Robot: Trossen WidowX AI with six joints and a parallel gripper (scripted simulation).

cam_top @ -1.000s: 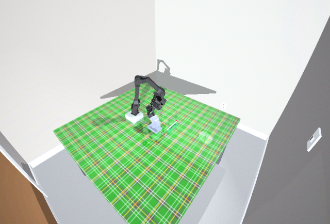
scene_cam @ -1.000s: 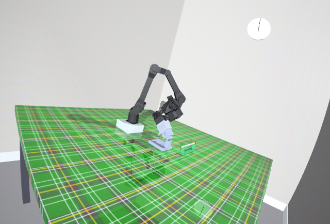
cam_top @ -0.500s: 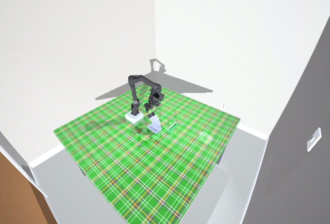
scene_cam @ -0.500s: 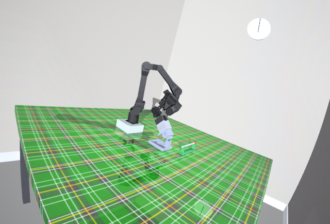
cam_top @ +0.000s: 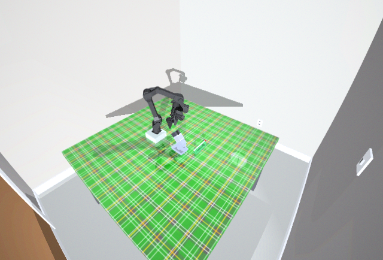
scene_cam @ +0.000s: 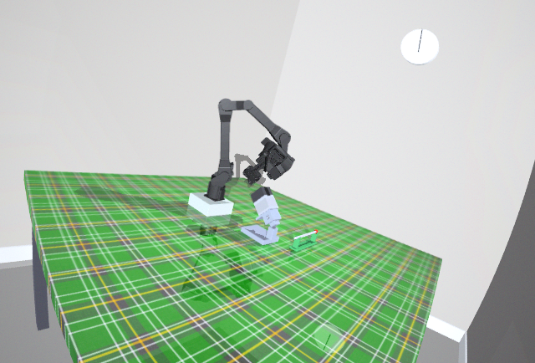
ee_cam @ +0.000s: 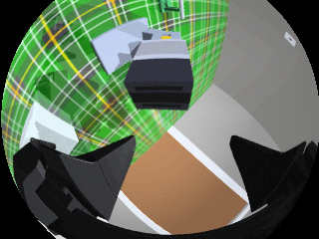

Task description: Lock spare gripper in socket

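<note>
Now: the green u-shaped cradle 20 cm ahead of my gripper tip, 9 cm to the left of it and 17 cm below it. The rest, counted from my gripper tip: light grey mount 8 cm ahead, 14 cm below; then spare gripper 5 cm ahead, 8 cm below.
</note>
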